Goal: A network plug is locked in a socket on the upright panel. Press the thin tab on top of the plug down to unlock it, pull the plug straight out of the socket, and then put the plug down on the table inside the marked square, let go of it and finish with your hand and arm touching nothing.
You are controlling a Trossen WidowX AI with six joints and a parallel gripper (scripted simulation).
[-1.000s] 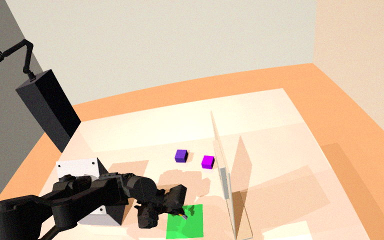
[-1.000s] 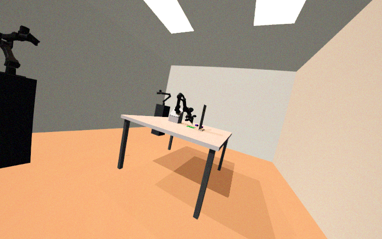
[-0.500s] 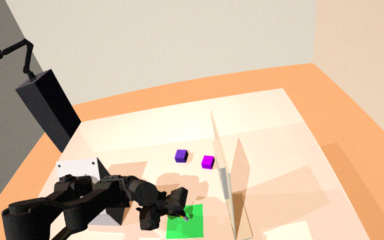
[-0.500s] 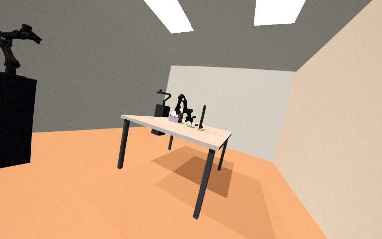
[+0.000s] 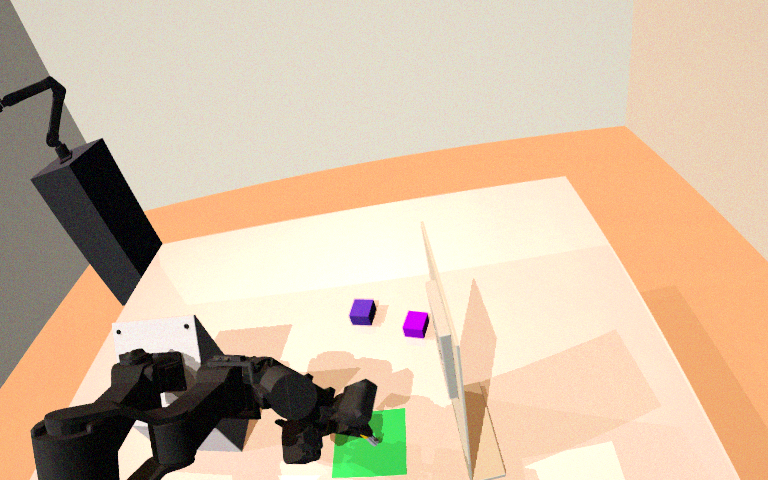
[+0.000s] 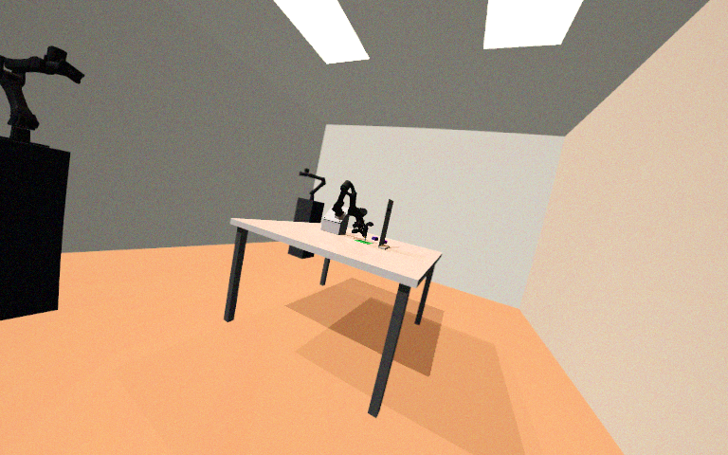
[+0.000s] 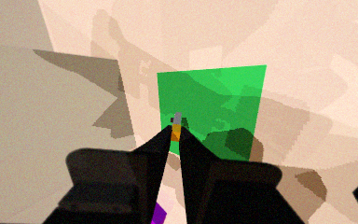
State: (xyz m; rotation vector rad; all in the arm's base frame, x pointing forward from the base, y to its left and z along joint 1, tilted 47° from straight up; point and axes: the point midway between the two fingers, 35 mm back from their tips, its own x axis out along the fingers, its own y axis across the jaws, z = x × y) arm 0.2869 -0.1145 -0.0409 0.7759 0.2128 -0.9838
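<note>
My gripper tip is 10 mm past the green marked square and 30 mm above it. Round my gripper tip: upright panel: 150 mm ahead, 10 mm to the right, 130 mm above; network plug: right at my gripper tip.
</note>
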